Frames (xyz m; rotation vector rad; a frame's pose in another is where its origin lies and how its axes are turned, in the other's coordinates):
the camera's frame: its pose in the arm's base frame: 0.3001 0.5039 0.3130 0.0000 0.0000 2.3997
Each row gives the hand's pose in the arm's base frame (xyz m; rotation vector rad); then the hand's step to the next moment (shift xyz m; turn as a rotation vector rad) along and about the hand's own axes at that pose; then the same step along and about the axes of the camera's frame.
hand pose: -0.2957 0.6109 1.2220 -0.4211 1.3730 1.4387
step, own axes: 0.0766 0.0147 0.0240 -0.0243 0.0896 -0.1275
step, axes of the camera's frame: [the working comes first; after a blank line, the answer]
step, axes of the arm's base frame: -0.0323 0.0572 -0.0484 -0.1156 -0.1031 0.0297

0.0624 -0.0204 -0.0484 0.0156 0.1541 0.0297
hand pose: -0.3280 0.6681 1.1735 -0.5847 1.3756 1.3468
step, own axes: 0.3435 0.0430 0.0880 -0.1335 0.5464 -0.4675
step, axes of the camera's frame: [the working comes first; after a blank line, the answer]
step, axes of the arm's base frame: -0.1135 0.2014 -0.2722 -0.6040 -0.3400 0.2336

0.2198 -0.0718 -0.2722 0.2156 0.6587 0.2336
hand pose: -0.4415 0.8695 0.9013 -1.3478 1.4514 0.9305
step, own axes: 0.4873 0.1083 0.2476 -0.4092 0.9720 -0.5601
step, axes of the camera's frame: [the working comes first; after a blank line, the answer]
step, axes of the arm's base frame: -0.0662 0.1017 -0.5438 -1.0433 -0.2963 0.4997

0.1175 -0.0303 -0.5438 0.5689 0.9234 0.4997
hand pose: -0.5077 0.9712 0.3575 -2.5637 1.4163 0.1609
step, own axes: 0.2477 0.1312 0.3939 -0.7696 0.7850 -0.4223
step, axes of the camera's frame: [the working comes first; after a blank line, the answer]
step, axes of the arm's base frame: 0.0229 -0.1800 -0.4481 -1.0764 0.1294 0.4598

-0.1385 0.1172 -0.4481 0.8810 0.6320 0.4598
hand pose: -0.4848 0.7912 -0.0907 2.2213 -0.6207 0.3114
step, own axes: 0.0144 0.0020 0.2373 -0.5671 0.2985 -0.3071
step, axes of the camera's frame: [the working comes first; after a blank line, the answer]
step, axes of the arm's base frame: 0.0163 -0.1849 -0.1486 -0.6457 0.2508 0.1586

-0.1369 0.1253 -0.1486 0.6455 0.2514 0.1586
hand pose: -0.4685 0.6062 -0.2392 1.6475 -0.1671 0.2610
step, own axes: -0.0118 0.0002 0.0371 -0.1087 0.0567 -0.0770
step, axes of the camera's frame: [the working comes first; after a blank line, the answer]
step, axes of the arm's base frame: -0.0088 -0.0375 -0.0059 -0.1249 0.0662 0.0313

-0.0188 0.0336 -0.0059 0.1368 0.0356 0.0313
